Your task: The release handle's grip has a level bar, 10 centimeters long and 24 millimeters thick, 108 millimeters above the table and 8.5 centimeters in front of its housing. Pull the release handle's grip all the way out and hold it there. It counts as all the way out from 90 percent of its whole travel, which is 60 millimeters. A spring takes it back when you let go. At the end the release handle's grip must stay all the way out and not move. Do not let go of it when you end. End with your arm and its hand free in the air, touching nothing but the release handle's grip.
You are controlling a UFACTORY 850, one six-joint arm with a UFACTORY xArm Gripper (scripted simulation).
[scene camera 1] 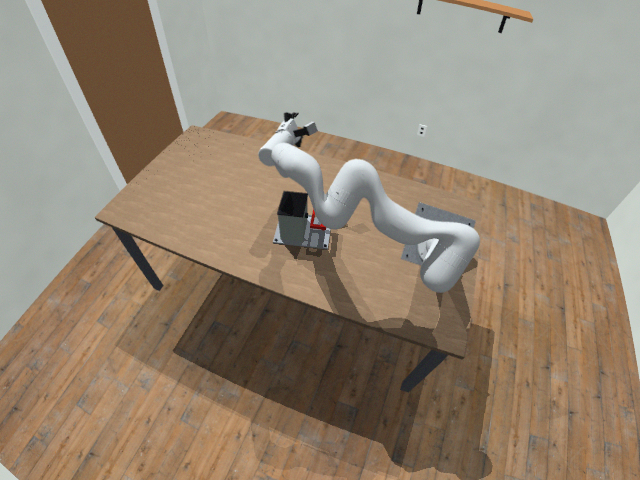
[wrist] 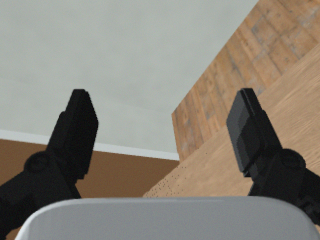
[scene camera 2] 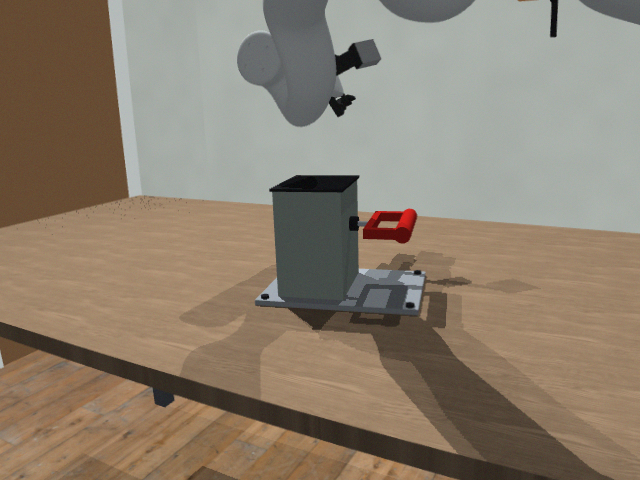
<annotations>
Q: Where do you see a grey baseplate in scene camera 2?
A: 377, 291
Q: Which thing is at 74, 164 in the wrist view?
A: The gripper.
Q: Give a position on a grey housing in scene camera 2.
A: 316, 218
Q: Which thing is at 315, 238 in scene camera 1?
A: A grey baseplate.
</annotations>
